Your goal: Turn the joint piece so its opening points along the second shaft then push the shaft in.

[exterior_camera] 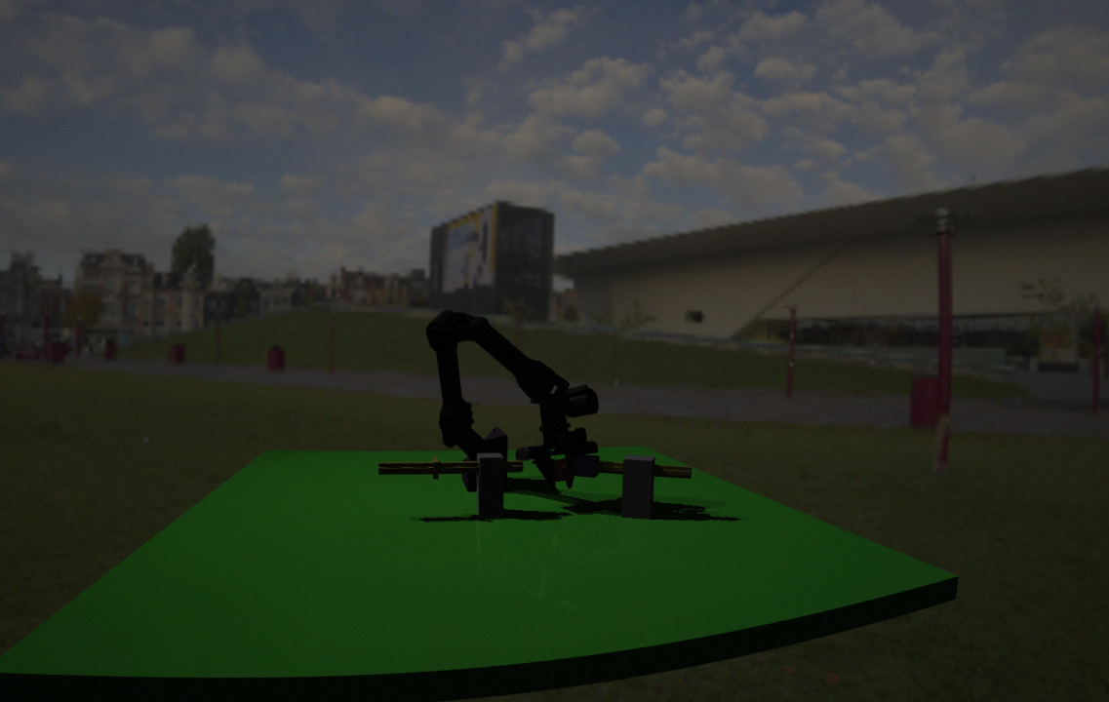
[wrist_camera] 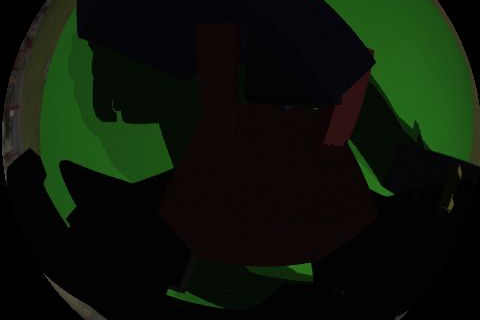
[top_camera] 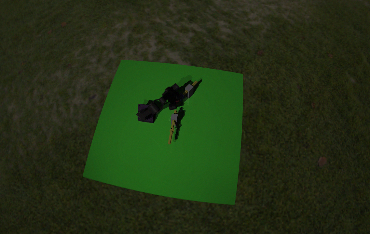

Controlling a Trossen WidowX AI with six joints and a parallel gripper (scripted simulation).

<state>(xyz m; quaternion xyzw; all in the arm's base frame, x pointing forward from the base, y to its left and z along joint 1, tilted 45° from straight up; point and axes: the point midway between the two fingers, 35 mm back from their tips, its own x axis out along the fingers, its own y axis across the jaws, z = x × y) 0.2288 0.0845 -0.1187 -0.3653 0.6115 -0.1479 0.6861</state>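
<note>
Right now the red square joint piece is 5 cm above my gripper tip.
</note>
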